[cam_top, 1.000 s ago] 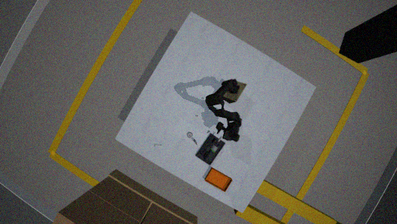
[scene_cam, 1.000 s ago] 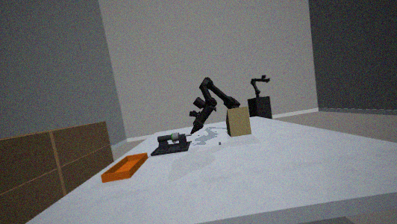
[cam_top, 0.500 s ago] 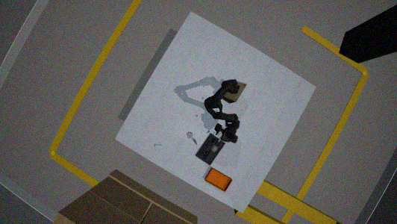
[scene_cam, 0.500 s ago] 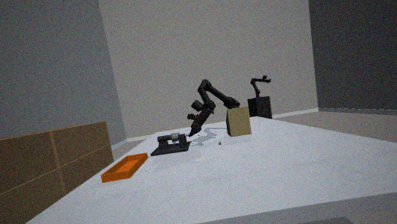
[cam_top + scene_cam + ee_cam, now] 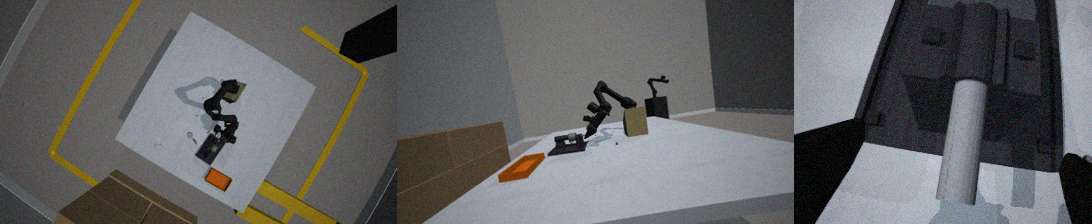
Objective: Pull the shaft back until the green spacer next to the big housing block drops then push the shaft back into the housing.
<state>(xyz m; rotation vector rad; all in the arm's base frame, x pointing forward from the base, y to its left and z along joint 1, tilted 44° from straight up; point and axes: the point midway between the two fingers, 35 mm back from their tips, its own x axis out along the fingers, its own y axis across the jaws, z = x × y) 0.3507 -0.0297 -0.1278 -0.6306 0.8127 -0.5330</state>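
The grey shaft lies 5 cm ahead of my gripper tip, 1 cm to the right of it and 1 cm above it. Round my gripper tip: orange tray (33 cm ahead, 14 cm to the left, 6 cm below).
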